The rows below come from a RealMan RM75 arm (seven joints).
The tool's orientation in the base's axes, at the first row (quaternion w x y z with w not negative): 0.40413, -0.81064, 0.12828, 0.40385
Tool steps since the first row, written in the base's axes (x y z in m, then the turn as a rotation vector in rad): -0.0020, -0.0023, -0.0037, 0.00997, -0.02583, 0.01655; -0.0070, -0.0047, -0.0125, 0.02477, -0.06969, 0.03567; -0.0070, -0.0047, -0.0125, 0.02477, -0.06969, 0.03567; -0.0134, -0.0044, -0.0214, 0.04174, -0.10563, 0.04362; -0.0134, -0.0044, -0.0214, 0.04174, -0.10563, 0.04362; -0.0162, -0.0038, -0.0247, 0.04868, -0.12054, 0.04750; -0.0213, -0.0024, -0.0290, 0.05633, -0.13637, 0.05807; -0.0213, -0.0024, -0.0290, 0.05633, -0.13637, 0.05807; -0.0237, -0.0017, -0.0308, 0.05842, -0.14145, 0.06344; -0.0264, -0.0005, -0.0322, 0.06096, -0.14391, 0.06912; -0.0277, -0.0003, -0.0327, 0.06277, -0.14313, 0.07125; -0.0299, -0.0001, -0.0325, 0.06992, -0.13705, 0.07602; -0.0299, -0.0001, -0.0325, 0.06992, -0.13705, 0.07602
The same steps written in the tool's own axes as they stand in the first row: 0.0013, 0.0046, 0.0006, -0.00922, 0.00209, -0.03084; 0.0044, 0.0136, 0.0046, -0.01943, 0.01172, -0.07892; 0.0044, 0.0136, 0.0046, -0.01943, 0.01172, -0.07892; 0.0071, 0.0218, 0.0115, -0.01884, 0.02128, -0.11830; 0.0071, 0.0218, 0.0115, -0.01884, 0.02128, -0.11830; 0.0079, 0.0247, 0.0146, -0.01910, 0.02499, -0.13478; 0.0081, 0.0289, 0.0200, -0.02409, 0.02521, -0.15468; 0.0081, 0.0289, 0.0200, -0.02409, 0.02521, -0.15468; 0.0080, 0.0307, 0.0225, -0.02743, 0.02438, -0.16155; 0.0074, 0.0322, 0.0253, -0.03040, 0.02146, -0.16679; 0.0070, 0.0330, 0.0264, -0.03076, 0.01882, -0.16794; 0.0055, 0.0340, 0.0277, -0.02908, 0.00848, -0.16892; 0.0055, 0.0340, 0.0277, -0.02908, 0.00848, -0.16892
